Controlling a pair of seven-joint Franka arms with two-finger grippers.
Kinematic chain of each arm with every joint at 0, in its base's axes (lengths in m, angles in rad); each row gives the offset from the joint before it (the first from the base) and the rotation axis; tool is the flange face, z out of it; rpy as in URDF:
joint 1: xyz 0 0 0.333 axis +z
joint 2: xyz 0 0 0 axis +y
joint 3: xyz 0 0 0.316 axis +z
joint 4: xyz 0.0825 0 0 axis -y
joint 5: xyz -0.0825 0 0.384 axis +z
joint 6: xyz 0 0 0 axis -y
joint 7: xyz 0.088 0 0 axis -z
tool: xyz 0 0 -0.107 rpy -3.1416 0 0
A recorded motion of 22 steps. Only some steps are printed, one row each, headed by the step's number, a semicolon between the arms.
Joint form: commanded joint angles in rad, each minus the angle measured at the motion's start. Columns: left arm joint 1, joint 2, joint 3, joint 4, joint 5, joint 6, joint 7; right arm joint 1, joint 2, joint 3, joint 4, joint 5, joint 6, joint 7.
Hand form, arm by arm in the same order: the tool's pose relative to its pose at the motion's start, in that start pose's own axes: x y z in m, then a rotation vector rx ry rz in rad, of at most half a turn. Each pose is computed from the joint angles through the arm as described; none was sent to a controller.
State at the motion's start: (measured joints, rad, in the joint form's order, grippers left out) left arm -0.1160 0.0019 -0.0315 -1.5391 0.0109 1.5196 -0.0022; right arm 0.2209 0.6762 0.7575 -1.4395 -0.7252 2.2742 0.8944
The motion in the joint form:
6: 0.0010 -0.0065 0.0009 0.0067 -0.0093 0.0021 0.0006; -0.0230 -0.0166 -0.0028 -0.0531 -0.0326 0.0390 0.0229
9: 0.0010 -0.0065 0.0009 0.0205 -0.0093 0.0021 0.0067; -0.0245 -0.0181 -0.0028 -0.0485 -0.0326 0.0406 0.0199
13: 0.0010 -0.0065 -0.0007 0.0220 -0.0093 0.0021 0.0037; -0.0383 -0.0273 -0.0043 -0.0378 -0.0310 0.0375 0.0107
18: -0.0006 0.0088 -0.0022 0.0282 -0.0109 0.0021 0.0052; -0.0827 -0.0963 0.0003 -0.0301 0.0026 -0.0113 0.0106
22: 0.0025 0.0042 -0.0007 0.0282 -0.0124 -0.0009 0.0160; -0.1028 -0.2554 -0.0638 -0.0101 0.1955 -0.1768 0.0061
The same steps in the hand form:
6: -0.0018 0.0000 -0.0068 -0.0091 0.0153 -0.0009; -0.0068 0.0093 0.0069 -0.0126 0.0193 -0.0052
9: -0.0019 -0.0001 -0.0133 -0.0091 0.0291 0.0051; -0.0041 0.0102 0.0045 -0.0106 0.0256 -0.0047
13: -0.0019 0.0008 -0.0140 -0.0091 0.0306 0.0037; 0.0064 0.0200 -0.0030 -0.0165 0.0420 0.0046
18: 0.0030 0.0026 -0.0086 -0.0112 0.0215 0.0084; 0.0287 0.0455 -0.0413 -0.0535 0.0708 0.0607
22: 0.0012 0.0002 -0.0108 -0.0124 0.0232 0.0147; 0.0498 0.0869 -0.1172 -0.1226 0.0266 0.2256

